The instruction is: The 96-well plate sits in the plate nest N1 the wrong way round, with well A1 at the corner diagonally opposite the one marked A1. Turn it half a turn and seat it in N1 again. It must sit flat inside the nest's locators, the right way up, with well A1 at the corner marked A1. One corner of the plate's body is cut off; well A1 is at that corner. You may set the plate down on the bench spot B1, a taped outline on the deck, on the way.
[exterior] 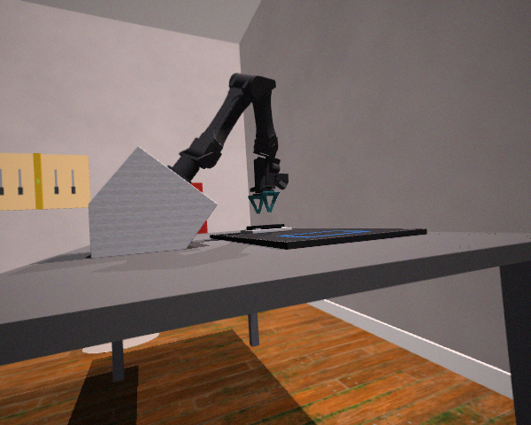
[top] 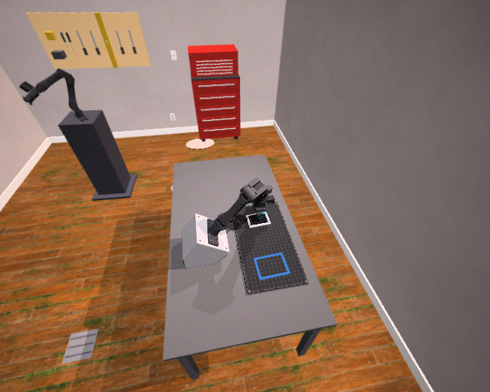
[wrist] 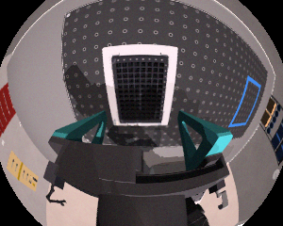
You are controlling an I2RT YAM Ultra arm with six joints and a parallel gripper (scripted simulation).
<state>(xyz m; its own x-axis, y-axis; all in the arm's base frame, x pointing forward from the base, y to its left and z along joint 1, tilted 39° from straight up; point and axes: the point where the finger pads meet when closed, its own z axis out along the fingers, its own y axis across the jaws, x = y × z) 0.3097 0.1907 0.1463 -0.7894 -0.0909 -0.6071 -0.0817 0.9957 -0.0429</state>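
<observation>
My gripper is now 60 mm above the dark 96-well plate. From my hand the other things lie so: white plate nest N1 (80 mm below).
</observation>
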